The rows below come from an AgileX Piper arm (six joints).
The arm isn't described. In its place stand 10 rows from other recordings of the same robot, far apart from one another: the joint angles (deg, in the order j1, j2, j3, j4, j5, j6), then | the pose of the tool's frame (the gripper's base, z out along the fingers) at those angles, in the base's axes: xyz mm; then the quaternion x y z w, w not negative.
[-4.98, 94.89, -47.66, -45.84, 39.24, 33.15] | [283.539 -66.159 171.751 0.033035 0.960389 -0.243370 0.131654]
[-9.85, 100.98, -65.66, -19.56, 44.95, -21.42] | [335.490 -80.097 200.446 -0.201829 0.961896 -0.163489 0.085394]
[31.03, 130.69, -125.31, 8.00, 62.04, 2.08] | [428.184 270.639 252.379 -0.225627 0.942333 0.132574 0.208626]
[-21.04, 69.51, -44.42, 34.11, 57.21, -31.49] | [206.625 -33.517 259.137 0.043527 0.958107 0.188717 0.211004]
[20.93, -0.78, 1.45, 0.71, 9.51, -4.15] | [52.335 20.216 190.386 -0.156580 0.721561 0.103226 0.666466]
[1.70, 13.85, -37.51, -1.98, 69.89, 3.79] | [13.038 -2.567 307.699 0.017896 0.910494 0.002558 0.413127]
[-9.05, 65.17, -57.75, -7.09, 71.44, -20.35] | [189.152 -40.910 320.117 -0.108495 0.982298 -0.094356 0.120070]
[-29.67, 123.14, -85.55, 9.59, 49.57, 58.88] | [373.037 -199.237 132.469 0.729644 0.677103 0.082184 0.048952]
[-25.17, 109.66, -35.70, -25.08, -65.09, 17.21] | [309.413 -106.746 140.860 0.070120 0.737705 0.034971 0.670561]
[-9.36, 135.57, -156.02, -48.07, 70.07, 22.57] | [481.264 -143.832 382.413 0.250607 0.804733 -0.363603 0.396729]
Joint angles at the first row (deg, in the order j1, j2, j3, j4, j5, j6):
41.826, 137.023, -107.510, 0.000, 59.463, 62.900
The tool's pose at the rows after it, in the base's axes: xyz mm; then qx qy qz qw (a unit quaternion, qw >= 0):
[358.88 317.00 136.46 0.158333 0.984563 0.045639 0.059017]
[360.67 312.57 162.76 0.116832 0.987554 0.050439 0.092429]
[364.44 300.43 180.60 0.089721 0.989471 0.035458 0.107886]
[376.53 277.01 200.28 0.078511 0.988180 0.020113 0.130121]
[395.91 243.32 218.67 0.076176 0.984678 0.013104 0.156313]
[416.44 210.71 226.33 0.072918 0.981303 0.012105 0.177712]
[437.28 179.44 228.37 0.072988 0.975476 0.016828 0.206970]
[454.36 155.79 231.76 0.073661 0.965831 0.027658 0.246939]
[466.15 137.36 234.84 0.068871 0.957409 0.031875 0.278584]
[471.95 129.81 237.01 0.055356 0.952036 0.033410 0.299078]
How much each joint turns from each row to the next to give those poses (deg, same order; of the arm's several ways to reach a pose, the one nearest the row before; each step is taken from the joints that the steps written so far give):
0.000, -2.844, -0.001, -2.256, 0.552, -1.817
-0.137, -3.133, 0.001, -2.439, 0.137, -3.966
-1.032, -2.197, 0.000, -2.101, 2.077, -3.531
-2.699, -2.398, -0.001, -2.506, 1.453, -3.316
-4.485, -2.202, 0.001, -1.607, -0.273, -4.328
-4.730, -0.723, -0.187, -0.274, -1.891, -4.882
-4.627, 0.004, 0.002, 0.000, -4.001, -4.172
-3.527, 0.001, -0.002, 0.001, -5.324, -2.828
-2.621, 0.000, -0.002, 0.000, -4.088, -2.697
-1.132, -0.001, 0.003, 0.115, -2.648, -2.485

